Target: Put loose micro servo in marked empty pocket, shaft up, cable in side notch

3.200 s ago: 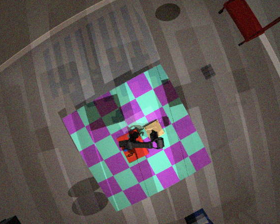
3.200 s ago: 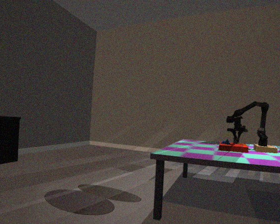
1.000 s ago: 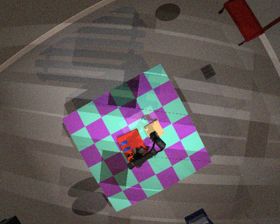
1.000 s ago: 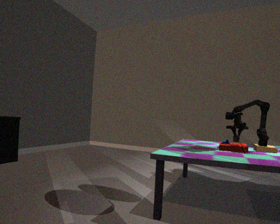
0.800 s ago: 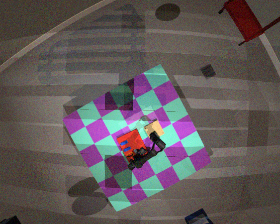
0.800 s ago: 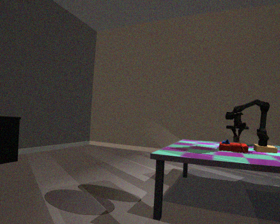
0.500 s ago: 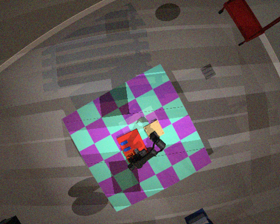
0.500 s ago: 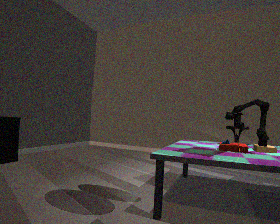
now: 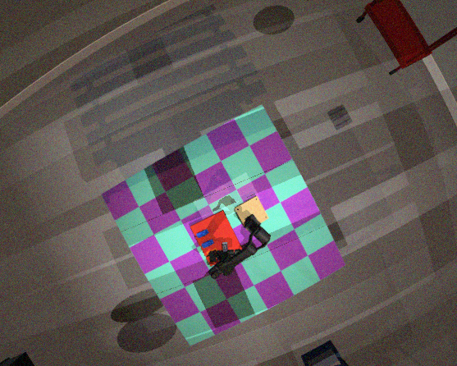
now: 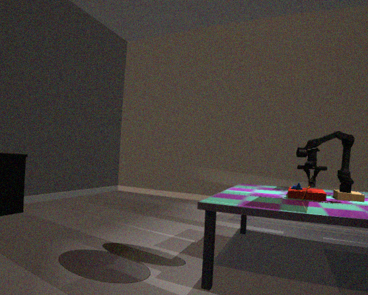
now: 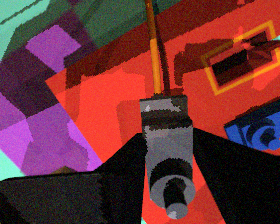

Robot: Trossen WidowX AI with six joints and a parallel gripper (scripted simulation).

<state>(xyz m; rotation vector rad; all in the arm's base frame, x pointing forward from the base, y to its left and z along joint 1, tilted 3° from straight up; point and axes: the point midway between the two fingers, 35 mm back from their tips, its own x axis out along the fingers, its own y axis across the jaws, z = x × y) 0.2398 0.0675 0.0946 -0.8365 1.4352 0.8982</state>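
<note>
My gripper tip is 2 cm past the red deck, 7 cm to the left of it and 10 cm above it.
</note>
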